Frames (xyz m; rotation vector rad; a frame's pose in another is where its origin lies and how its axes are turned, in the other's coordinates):
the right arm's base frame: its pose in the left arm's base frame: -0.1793 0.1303 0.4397 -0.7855 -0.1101 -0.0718
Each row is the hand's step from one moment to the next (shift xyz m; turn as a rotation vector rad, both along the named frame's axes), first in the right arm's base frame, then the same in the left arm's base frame.
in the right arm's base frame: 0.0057 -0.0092 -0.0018 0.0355 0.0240 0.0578
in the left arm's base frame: 0.0048 -0.0079 0.0059 0.0336 0.0571 0.0282
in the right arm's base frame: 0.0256 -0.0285 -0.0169 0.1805 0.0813 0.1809
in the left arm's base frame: 0.0236 -0.0327 0.0113 0.1746 0.1813 0.0926
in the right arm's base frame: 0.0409 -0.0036 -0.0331 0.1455 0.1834 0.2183
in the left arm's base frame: 0.0426 -0.0270 -0.0156 0.1479 0.2806 0.0428
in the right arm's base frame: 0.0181 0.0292 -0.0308 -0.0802 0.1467 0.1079
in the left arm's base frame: 0.0233 -0.0017 -0.0398 -0.0719 0.1818 -0.0372
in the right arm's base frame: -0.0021 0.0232 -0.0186 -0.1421 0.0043 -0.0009
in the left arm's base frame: 0.0017 0.0032 -0.0296 -0.1404 0.0057 -0.0215
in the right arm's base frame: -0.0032 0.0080 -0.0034 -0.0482 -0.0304 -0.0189
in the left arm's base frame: -0.0021 0.0033 -0.0084 -0.0496 -0.0337 0.0020
